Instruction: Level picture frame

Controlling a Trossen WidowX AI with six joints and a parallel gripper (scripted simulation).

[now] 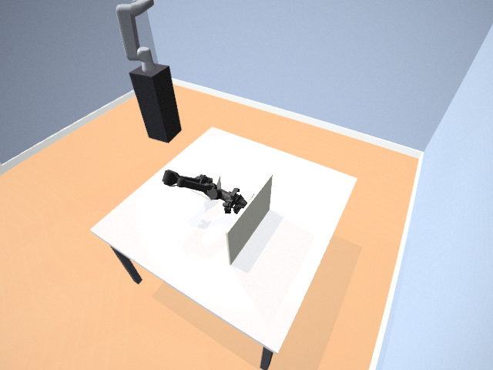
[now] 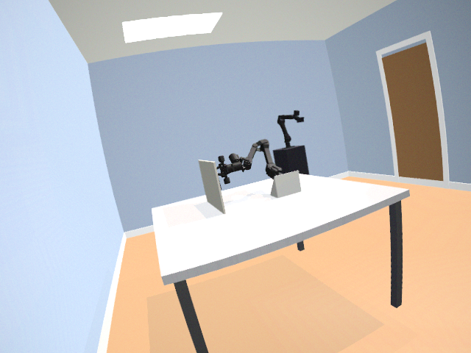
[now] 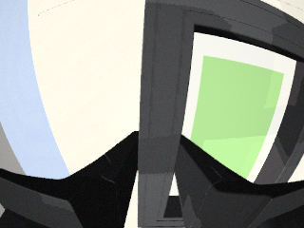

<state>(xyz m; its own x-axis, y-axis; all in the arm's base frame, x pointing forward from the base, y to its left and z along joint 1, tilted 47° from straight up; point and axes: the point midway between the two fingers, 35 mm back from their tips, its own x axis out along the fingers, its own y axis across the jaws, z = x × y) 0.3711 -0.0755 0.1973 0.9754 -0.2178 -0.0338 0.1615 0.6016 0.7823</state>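
My gripper tip is 10 mm to the right of the picture frame and 50 mm above it. From my gripper tip the other things lie so: cream wall panel: 10 mm ahead, 20 mm to the right, 70 mm below.
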